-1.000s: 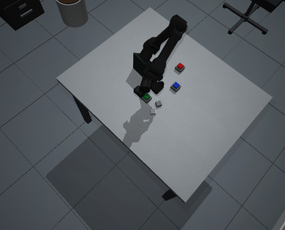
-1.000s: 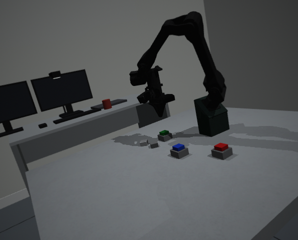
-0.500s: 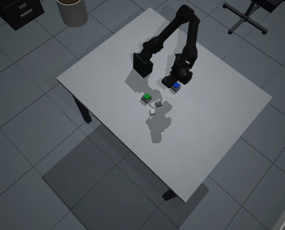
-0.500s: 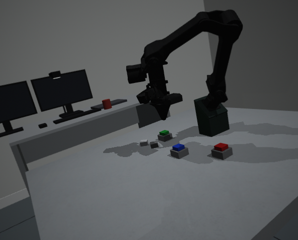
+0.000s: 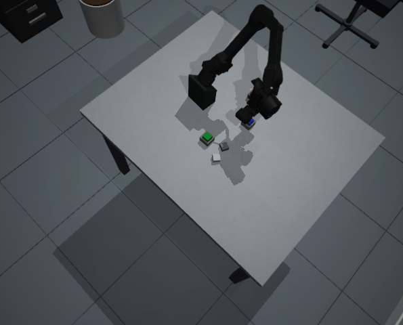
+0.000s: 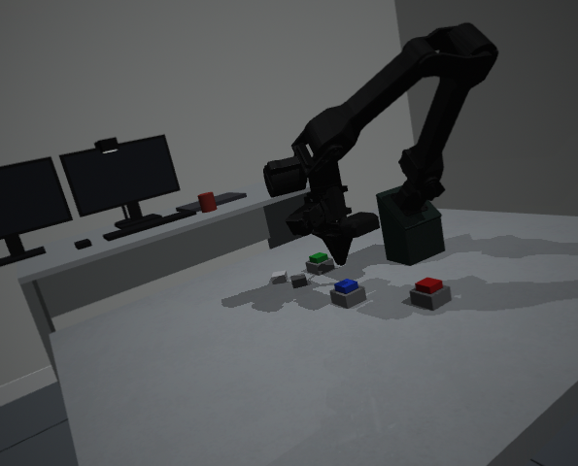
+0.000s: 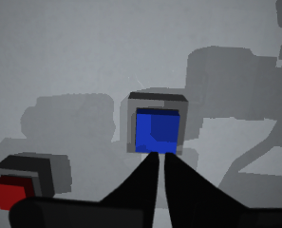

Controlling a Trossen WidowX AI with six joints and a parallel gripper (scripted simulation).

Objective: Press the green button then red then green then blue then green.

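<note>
The blue button is 40 mm below my gripper tip. Round my gripper tip: red button 120 mm to the left, 90 mm behind, 40 mm below; then green button 200 mm to the right, 60 mm behind, 40 mm below.
</note>
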